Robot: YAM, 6 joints.
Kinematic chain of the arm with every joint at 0, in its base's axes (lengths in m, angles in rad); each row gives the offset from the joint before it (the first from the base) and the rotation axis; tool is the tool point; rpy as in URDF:
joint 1: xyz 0 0 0.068 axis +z
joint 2: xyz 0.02 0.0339 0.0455 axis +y
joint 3: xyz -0.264 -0.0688 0 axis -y
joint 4: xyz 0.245 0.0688 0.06 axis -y
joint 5: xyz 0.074 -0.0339 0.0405 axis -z
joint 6: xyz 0.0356 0 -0.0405 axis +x
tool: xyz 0 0 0 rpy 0 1.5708 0
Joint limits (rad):
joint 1: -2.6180..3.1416
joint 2: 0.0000..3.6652
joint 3: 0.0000..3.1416
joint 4: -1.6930..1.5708
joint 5: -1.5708..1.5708
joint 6: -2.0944..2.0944
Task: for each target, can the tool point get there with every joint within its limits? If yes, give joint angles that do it. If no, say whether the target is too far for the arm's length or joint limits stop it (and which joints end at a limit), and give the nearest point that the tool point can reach.
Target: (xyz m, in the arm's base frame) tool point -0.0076 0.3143 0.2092
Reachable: yes | joints 1.5082 1.6479 0.6137 1.1624 -0.8721 -1.0539
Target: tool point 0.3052 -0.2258 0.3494
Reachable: yes | joints -0.6695 1.5762 1.2245 0.3511 -0.3550 0.4254
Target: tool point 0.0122 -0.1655 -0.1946
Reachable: yes | joints -1.3303 3.1345 0.7679 0.9282 0.8843 0.5757
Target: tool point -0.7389 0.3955 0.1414
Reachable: no: too far | nearest point -0.5691 0.3046 0.1348 | short by 0.193 m
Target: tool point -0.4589 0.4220 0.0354
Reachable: yes | joints 2.4038 3.0152 2.3839 0.4918 0.1001 0.0776
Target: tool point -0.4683 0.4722 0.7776
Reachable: no: too far | nearest point -0.3211 0.3238 0.5624 | short by 0.300 m
